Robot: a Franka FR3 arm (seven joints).
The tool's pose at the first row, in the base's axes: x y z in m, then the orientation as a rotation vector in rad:
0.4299 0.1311 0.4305 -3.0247 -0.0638 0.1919
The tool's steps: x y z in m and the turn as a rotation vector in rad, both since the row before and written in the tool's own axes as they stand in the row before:
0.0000 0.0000 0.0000 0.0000 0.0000 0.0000
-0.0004 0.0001 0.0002 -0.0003 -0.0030 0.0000
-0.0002 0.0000 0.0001 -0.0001 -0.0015 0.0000
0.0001 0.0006 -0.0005 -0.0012 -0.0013 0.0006
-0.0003 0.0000 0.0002 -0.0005 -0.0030 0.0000
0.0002 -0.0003 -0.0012 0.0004 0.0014 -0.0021
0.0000 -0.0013 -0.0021 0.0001 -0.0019 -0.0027
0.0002 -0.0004 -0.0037 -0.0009 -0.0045 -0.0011
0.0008 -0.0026 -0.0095 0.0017 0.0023 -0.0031
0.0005 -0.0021 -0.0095 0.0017 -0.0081 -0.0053
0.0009 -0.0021 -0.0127 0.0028 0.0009 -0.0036
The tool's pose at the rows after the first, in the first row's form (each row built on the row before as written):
0.4299 0.1311 0.4305 -3.0247 -0.0638 0.1919
0.4295 0.1310 0.4303 -3.0248 -0.0641 0.1964
0.4293 0.1310 0.4302 -3.0248 -0.0642 0.1987
0.4295 0.1304 0.4306 -3.0259 -0.0635 0.2008
0.4292 0.1304 0.4304 -3.0262 -0.0638 0.2054
0.4296 0.1306 0.4316 -3.0257 -0.0668 0.2031
0.4298 0.1317 0.4338 -3.0252 -0.0710 0.2057
0.4305 0.1317 0.4375 -3.0256 -0.0731 0.2124
0.4325 0.1333 0.4470 -3.0238 -0.0774 0.2086
0.4342 0.1344 0.4565 -3.0209 -0.0859 0.2203
0.4369 0.1352 0.4691 -3.0178 -0.0909 0.2186

